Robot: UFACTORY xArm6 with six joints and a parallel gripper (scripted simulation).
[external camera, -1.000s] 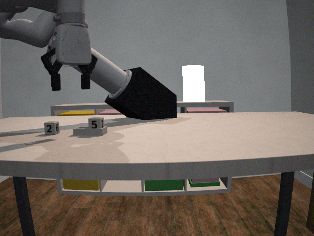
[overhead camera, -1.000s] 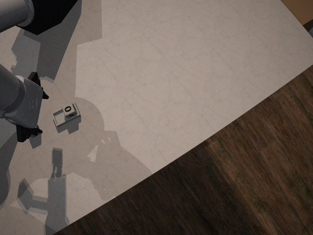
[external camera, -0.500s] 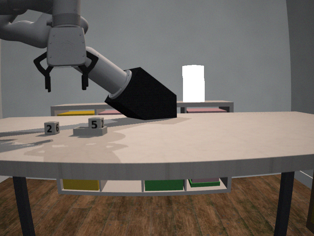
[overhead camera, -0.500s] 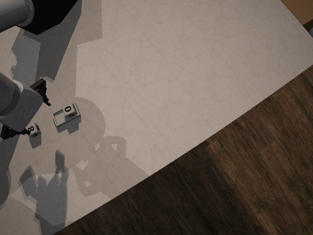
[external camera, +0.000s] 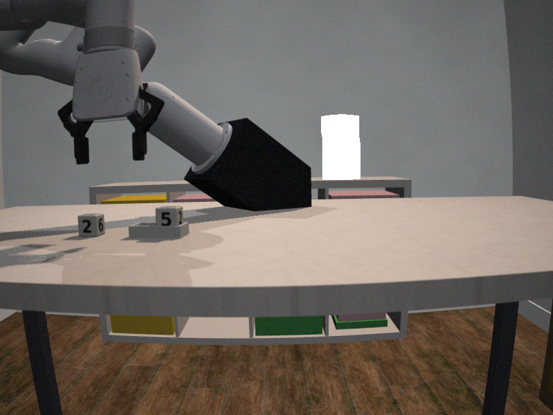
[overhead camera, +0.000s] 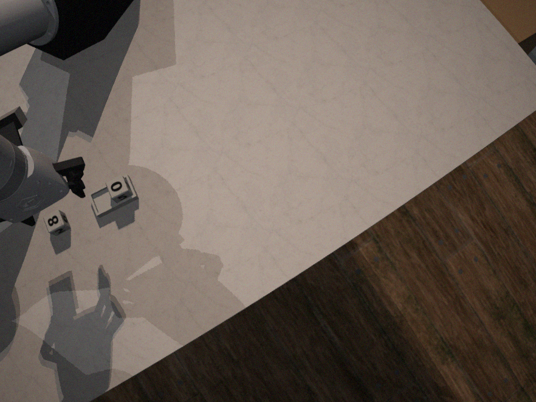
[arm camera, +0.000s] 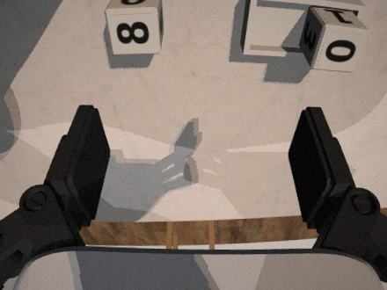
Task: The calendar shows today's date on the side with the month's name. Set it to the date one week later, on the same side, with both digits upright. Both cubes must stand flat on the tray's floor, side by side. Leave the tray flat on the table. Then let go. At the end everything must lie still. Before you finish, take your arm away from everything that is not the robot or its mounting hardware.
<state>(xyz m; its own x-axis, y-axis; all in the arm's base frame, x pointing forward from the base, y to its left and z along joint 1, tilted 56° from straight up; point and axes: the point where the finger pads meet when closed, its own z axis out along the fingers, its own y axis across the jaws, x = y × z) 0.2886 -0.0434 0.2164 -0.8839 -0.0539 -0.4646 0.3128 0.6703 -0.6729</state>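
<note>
Now: the white cube 20 mm behind my hand, 30 mm to the right of it and 100 mm below it. The rest, counted from my hand: grey tray (20 mm ahead, 70 mm to the left, 110 mm below).
</note>
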